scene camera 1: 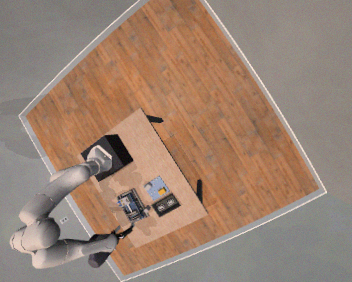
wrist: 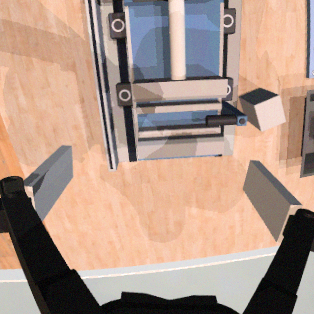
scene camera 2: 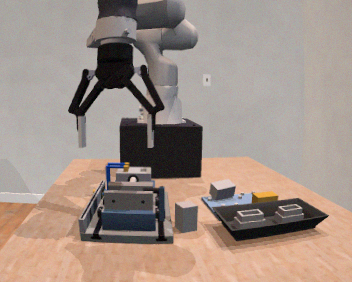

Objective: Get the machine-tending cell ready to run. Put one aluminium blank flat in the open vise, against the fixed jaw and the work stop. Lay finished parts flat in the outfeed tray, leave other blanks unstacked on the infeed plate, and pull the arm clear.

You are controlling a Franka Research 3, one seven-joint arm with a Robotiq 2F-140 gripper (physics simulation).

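Note:
My gripper [scene camera 1: 126, 232] [scene camera 2: 116, 145] [wrist: 160, 168] is wide open and empty, raised above the table by the vise's jaw end. The vise [scene camera 1: 132, 206] [scene camera 2: 129, 220] [wrist: 180, 89] has blue bed showing between its jaws; the dark stop rod [wrist: 220, 120] reaches over the gap. A grey blank [scene camera 2: 186, 217] [wrist: 262, 111] stands upright on the table beside the vise. Another grey blank [scene camera 1: 148, 186] [scene camera 2: 222, 190] is on the blue infeed plate [scene camera 1: 155, 180] [scene camera 2: 212, 203], with an orange block [scene camera 1: 162, 190] [scene camera 2: 265, 197]. Two finished parts [scene camera 2: 250, 216] [scene camera 2: 289, 212] lie in the black outfeed tray [scene camera 2: 280, 227].
The black robot pedestal [scene camera 1: 120, 150] [scene camera 2: 160, 150] stands at the table's far end in the second scene view. A blue bracket [scene camera 2: 108, 175] rises at the rear of the vise. A long rail [scene camera 2: 92, 205] [wrist: 102, 90] runs along the vise's side opposite the upright blank.

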